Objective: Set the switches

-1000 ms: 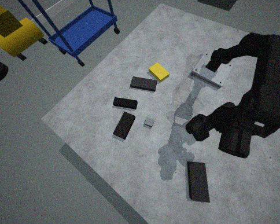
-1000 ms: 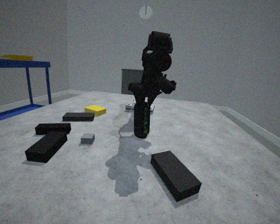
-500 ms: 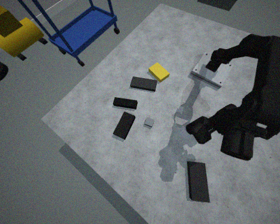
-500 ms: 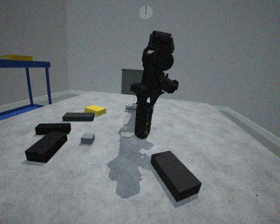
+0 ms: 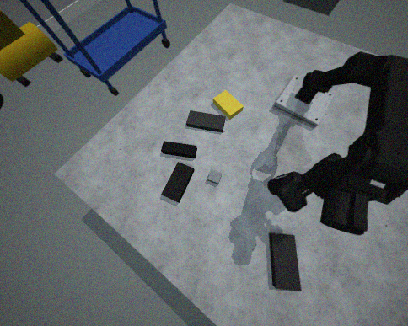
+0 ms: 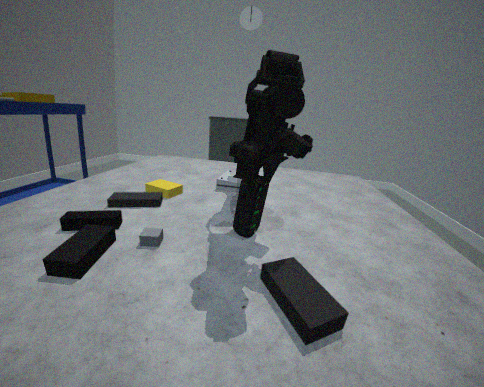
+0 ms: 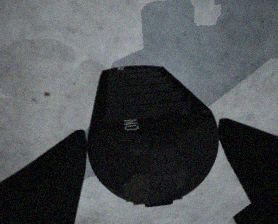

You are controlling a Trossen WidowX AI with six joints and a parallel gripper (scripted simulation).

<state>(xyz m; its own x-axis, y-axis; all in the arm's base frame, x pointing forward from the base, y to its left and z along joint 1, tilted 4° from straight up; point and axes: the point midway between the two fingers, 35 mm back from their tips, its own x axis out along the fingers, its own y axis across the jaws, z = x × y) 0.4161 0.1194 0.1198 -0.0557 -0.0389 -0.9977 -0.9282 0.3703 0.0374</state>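
My gripper tip is 17 cm short of the dark block, 10 cm to the right of it and 12 cm above it. From my gripper tip the other things lie so: yellow block: 20 cm behind, 37 cm to the right, 12 cm below; grey cube: 10 cm ahead, 22 cm to the right, 12 cm below.
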